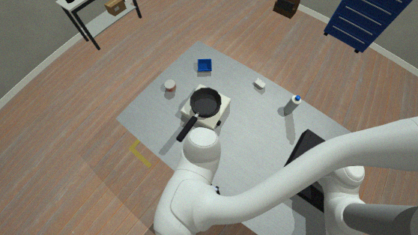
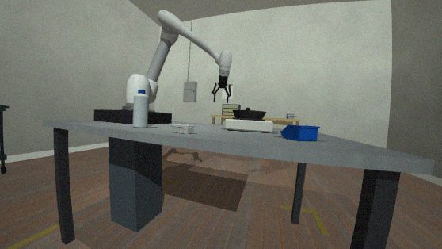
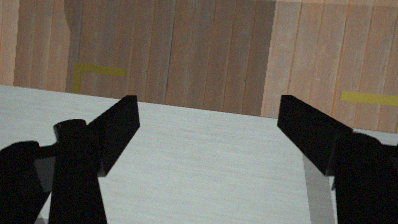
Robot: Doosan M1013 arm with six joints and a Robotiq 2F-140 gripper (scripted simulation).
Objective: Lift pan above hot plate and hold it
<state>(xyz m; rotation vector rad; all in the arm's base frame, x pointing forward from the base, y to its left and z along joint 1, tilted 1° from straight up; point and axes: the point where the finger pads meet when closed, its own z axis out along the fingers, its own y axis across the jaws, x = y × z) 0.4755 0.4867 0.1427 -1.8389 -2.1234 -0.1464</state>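
The black pan is 360 mm to the right of my hand, 320 mm ahead of it and 130 mm below it. Round my hand: small white box 810 mm to the right, 210 mm below, 160 mm ahead; white bottle 770 mm to the right, 140 mm below, 110 mm behind; hot plate 420 mm to the right, 310 mm ahead, 190 mm below.
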